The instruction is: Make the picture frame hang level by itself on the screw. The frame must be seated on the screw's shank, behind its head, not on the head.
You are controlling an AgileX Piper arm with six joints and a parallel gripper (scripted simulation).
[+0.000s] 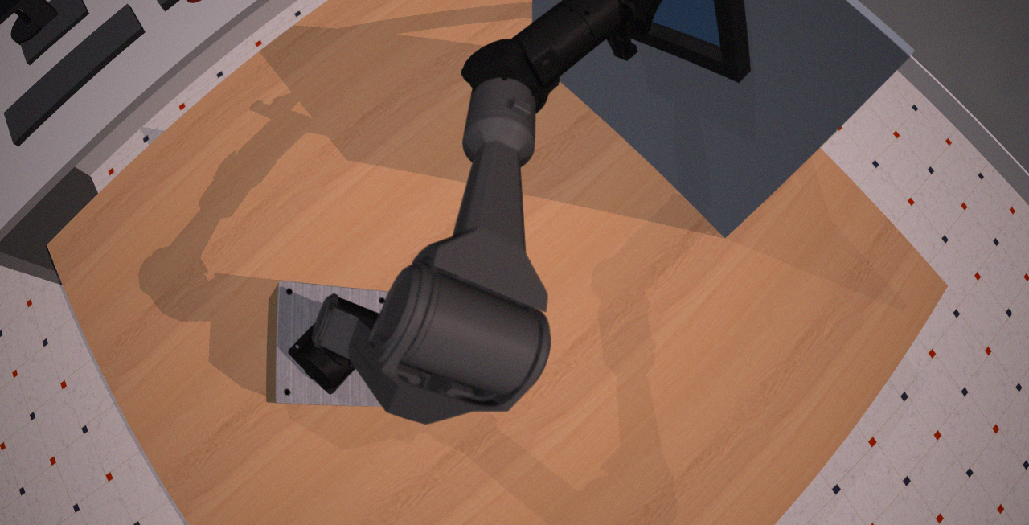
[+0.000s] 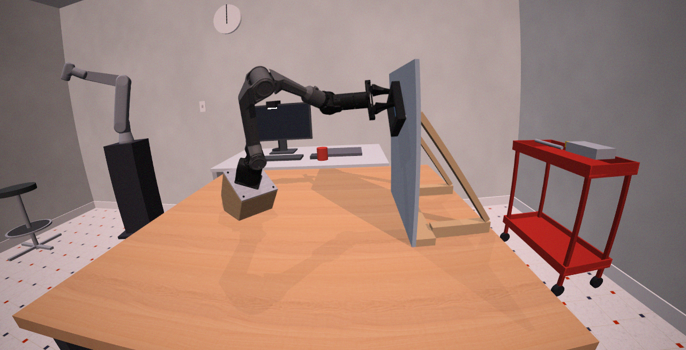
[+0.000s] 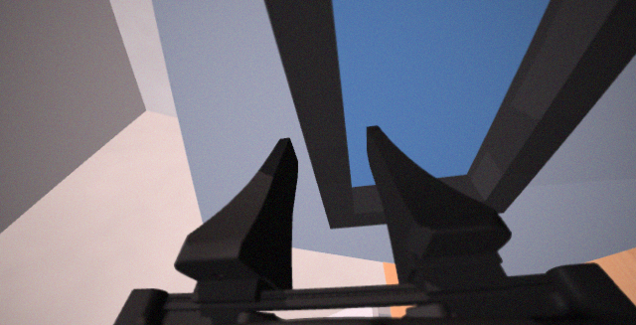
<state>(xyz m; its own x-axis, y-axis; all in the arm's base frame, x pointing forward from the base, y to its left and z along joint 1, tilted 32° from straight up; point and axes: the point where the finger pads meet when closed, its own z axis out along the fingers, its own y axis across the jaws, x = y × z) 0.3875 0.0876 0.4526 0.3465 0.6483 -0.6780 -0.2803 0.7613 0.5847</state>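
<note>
Right now my hand is 40 mm to the left of the picture frame and 40 mm above it. Round my hand: wall panel 160 mm below, 30 mm to the right, 20 mm ahead.
</note>
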